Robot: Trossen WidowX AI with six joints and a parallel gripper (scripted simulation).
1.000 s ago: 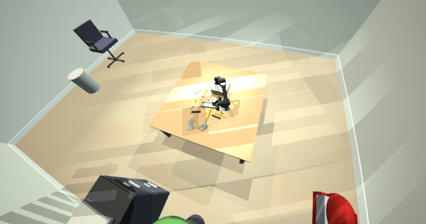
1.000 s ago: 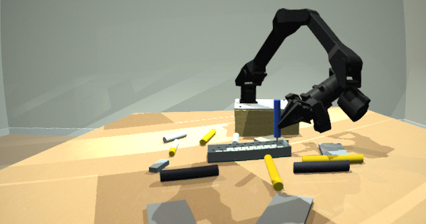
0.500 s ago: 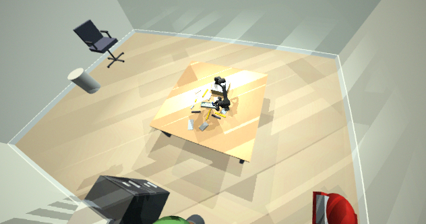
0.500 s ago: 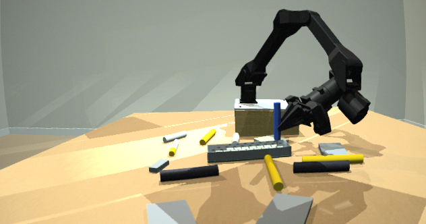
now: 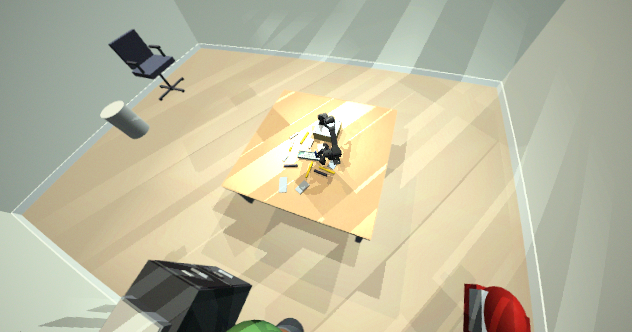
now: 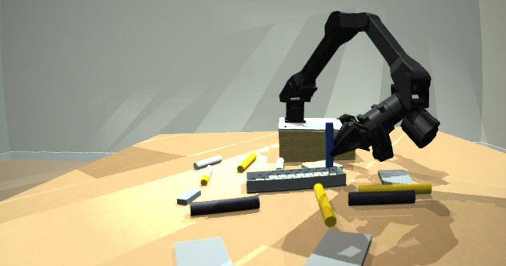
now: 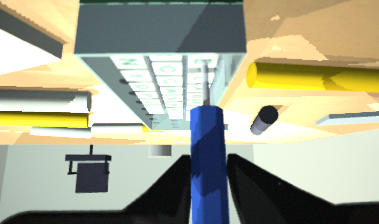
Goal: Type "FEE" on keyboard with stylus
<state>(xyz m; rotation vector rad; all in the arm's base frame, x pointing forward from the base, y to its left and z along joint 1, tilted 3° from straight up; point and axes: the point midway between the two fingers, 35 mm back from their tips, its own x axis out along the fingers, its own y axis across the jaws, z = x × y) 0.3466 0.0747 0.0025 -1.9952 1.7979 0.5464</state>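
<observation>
My gripper tip is 6 cm above the E key. From my gripper tip the other things lie so: blue stylus (1 cm below); yellow cylinder (12 cm ahead, 3 cm to the right, 6 cm below); F key (1 cm ahead, 8 cm to the right, 6 cm below).
</observation>
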